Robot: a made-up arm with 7 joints. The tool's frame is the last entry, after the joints.
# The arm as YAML. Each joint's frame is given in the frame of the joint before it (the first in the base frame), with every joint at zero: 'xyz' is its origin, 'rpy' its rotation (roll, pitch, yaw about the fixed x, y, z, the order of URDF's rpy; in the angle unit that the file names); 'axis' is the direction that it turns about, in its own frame. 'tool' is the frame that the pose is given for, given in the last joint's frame.
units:
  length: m
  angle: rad
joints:
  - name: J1
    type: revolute
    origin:
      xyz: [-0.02, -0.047, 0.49]
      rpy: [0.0, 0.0, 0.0]
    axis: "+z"
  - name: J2
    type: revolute
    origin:
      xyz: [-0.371, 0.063, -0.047]
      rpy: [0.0, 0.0, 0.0]
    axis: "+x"
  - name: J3
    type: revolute
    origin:
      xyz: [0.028, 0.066, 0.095]
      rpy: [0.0, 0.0, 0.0]
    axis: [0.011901, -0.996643, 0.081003]
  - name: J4
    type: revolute
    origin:
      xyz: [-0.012, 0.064, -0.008]
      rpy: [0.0, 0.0, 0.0]
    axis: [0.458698, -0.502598, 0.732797]
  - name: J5
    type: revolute
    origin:
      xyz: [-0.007, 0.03, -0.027]
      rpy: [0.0, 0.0, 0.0]
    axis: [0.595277, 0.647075, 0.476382]
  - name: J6
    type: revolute
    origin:
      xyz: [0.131, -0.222, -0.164]
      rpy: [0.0, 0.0, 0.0]
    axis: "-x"
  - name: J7
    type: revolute
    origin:
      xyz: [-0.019, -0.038, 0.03]
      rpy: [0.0, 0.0, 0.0]
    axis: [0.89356, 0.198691, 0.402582]
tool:
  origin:
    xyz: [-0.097, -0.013, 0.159]
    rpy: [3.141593, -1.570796, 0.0]
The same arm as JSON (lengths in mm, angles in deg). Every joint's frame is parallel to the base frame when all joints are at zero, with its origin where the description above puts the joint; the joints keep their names.
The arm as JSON. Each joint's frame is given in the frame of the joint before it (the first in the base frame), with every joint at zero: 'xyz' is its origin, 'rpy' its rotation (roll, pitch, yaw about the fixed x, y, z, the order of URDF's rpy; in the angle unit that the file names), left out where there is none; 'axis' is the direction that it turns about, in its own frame. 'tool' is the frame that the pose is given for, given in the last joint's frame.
{"units": {"length": "mm", "angle": "deg"}, "joints": [{"name": "J1", "type": "revolute", "origin": {"xyz": [-20.0, -47.0, 490.0]}, "axis": "+z"}, {"name": "J2", "type": "revolute", "origin": {"xyz": [-371.0, 63.0, -47.0]}, "axis": "+x"}, {"name": "J3", "type": "revolute", "origin": {"xyz": [28.0, 66.0, 95.0]}, "axis": [0.011901, -0.996643, 0.081003]}, {"name": "J4", "type": "revolute", "origin": {"xyz": [-12.0, 64.0, -8.0]}, "axis": [0.458698, -0.502598, 0.732797]}, {"name": "J5", "type": "revolute", "origin": {"xyz": [-7.0, 30.0, -27.0]}, "axis": [0.595277, 0.647075, 0.476382]}, {"name": "J6", "type": "revolute", "origin": {"xyz": [131.0, -222.0, -164.0]}, "axis": "-x"}, {"name": "J7", "type": "revolute", "origin": {"xyz": [-19.0, -38.0, 30.0]}, "axis": [0.89356, 0.198691, 0.402582]}], "tool": {"origin": {"xyz": [-97.0, -13.0, 159.0], "rpy": [-180.0, -90.0, 0.0]}}}
